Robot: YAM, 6 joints.
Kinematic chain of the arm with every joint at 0, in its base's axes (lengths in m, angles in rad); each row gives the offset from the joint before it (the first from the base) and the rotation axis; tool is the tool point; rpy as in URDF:
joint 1: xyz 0 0 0.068 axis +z
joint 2: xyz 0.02 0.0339 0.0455 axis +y
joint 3: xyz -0.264 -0.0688 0 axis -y
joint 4: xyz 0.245 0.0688 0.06 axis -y
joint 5: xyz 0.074 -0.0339 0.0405 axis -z
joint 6: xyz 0.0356 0 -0.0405 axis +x
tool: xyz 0 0 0 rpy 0 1.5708 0
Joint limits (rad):
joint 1: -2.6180..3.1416
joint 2: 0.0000..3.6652
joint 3: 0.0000..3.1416
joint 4: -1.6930..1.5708
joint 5: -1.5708..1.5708
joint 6: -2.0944..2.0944
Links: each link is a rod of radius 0.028 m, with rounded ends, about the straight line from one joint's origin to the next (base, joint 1, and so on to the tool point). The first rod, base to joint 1, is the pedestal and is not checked.
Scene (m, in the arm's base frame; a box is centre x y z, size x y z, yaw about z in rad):
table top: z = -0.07
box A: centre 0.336 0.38 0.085 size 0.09 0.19 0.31 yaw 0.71
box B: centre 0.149 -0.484 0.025 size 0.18 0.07 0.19 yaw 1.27
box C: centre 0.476 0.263 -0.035 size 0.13 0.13 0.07 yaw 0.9
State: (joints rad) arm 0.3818 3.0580 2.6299 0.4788 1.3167 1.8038
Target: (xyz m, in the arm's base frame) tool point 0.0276 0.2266 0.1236
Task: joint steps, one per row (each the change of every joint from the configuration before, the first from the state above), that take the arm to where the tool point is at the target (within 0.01 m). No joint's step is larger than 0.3 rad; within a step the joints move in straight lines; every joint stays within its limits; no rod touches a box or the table.
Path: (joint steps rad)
1: -0.0239 -0.2398 -0.1868 -0.0430 0.0635 0.0726
2: -0.0239 -0.2397 -0.1868 -0.0429 0.0636 0.0727
3: -0.0239 -0.2398 -0.1868 -0.0430 0.0635 0.0727
4: -0.0240 -0.2398 -0.1868 -0.0430 0.0635 0.0726
5: 0.2702 -0.0685 -0.1425 -0.0526 0.0000 0.0000
6: 0.2702 -0.0685 -0.1425 -0.0526 0.0000 0.0000
7: 0.2701 -0.0686 -0.1424 -0.0525 0.0000 0.0000
8: 0.2702 -0.0685 -0.1425 -0.0526 0.0000 0.0000
9: 0.0798 -0.0629 -0.2377 -0.1568 0.0000 -0.0969
10: 0.0798 -0.0629 -0.2377 -0.1568 0.0000 -0.0968
11: 0.0798 -0.0628 -0.2377 -0.1569 0.0000 -0.0969

